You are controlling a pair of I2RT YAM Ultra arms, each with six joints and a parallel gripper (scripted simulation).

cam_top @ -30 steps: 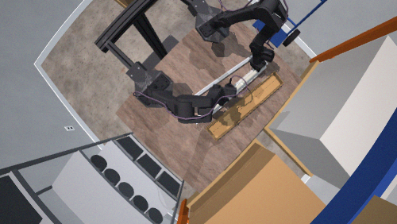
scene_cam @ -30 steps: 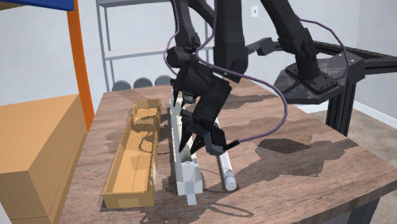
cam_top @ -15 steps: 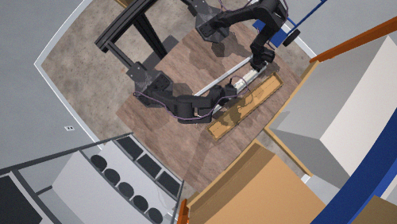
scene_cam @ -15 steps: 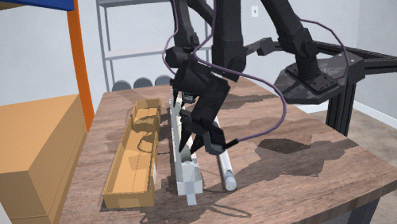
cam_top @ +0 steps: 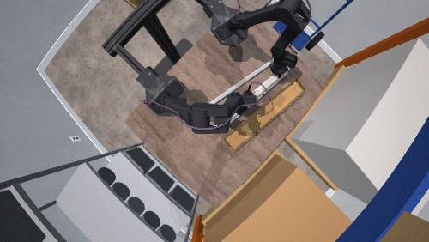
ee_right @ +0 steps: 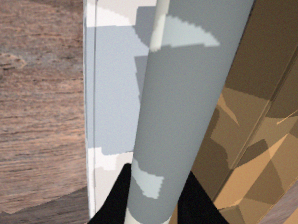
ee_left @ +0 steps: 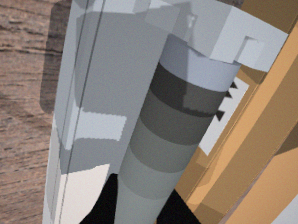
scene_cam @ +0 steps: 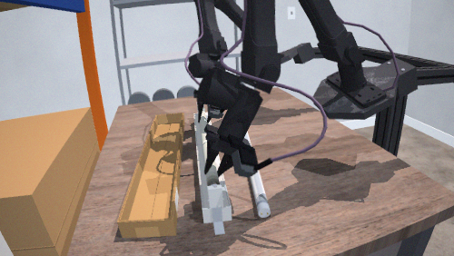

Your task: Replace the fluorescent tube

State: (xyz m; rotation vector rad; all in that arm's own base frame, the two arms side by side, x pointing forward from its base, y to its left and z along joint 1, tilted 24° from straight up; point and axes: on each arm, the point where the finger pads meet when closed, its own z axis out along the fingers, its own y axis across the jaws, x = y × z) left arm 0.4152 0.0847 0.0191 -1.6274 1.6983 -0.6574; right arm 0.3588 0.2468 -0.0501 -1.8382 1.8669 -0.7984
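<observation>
The old fluorescent tube is 120 mm to the left of my right hand and 20 mm ahead of it. From my right hand the other things lie so: LED tube: 160 mm to the left, 100 mm behind, 60 mm below; carton: 150 mm ahead, 110 mm to the left, 50 mm below; grey light fixture: 120 mm to the left, 20 mm below, 20 mm ahead.
</observation>
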